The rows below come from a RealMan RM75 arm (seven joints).
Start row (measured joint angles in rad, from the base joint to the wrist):
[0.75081 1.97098 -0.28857 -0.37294 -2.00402 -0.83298 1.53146]
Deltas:
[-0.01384 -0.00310 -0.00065 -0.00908 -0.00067 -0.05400 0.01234]
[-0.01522 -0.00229 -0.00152 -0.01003 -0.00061 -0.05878 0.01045]
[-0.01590 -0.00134 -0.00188 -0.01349 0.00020 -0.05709 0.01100]
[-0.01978 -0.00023 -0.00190 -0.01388 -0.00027 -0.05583 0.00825]
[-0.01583 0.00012 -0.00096 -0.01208 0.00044 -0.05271 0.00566]
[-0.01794 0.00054 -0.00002 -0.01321 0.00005 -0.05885 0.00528]
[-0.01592 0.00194 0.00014 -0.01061 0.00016 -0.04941 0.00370]
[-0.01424 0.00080 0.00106 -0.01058 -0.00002 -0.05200 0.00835]
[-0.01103 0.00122 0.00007 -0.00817 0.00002 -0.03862 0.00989]
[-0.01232 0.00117 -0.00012 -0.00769 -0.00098 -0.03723 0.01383]
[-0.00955 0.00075 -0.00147 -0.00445 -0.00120 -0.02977 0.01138]
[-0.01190 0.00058 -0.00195 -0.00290 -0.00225 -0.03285 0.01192]
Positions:
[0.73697 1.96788 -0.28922 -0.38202 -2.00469 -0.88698 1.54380]
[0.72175 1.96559 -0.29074 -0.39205 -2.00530 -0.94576 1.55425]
[0.70585 1.96425 -0.29262 -0.40554 -2.00510 -1.00285 1.56525]
[0.68607 1.96402 -0.29452 -0.41942 -2.00537 -1.05868 1.57350]
[0.67024 1.96414 -0.29548 -0.43150 -2.00493 -1.11139 1.57916]
[0.65230 1.96468 -0.29550 -0.44471 -2.00488 -1.17024 1.58444]
[0.63638 1.96662 -0.29536 -0.45532 -2.00472 -1.21965 1.58814]
[0.62214 1.96742 -0.29430 -0.46590 -2.00474 -1.27165 1.59649]
[0.61111 1.96864 -0.29423 -0.47407 -2.00472 -1.31027 1.60638]
[0.59879 1.96981 -0.29435 -0.48176 -2.00570 -1.34750 1.62021]
[0.58924 1.97056 -0.29582 -0.48621 -2.00690 -1.37727 1.63159]
[0.57734 1.97114 -0.29777 -0.48911 -2.00915 -1.41012 1.64351]

